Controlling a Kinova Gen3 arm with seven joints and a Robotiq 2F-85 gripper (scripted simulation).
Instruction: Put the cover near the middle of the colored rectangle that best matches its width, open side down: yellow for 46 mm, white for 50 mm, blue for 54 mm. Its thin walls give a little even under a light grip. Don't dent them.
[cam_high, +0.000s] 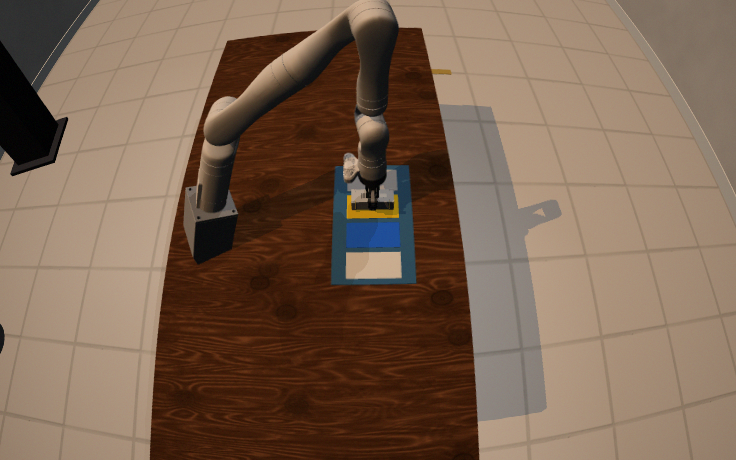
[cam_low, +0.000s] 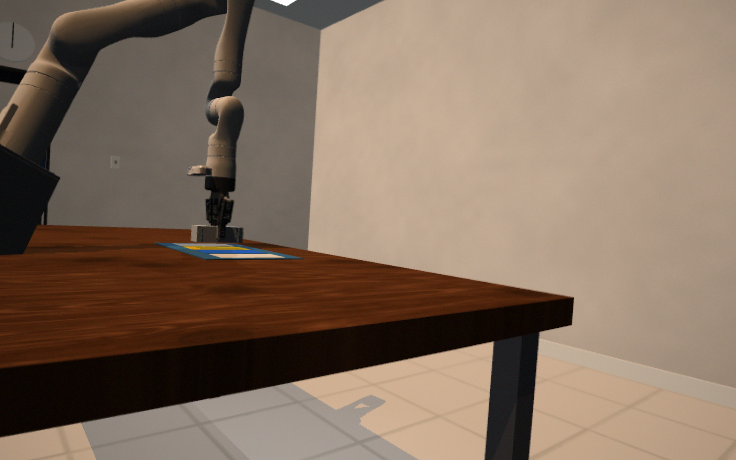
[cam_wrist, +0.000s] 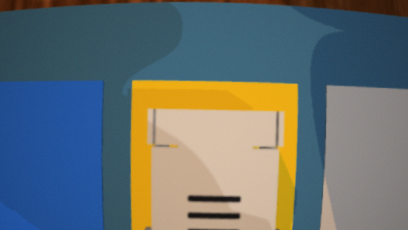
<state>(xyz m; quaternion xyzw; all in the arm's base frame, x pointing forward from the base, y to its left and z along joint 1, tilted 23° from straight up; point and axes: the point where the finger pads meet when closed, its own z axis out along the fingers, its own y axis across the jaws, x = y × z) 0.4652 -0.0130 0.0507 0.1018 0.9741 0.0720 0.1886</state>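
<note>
Right now the mat is 3 cm ahead of my hand, 5 cm to the right of it and 4 cm below it. Round my hand: cover 1 cm below.
</note>
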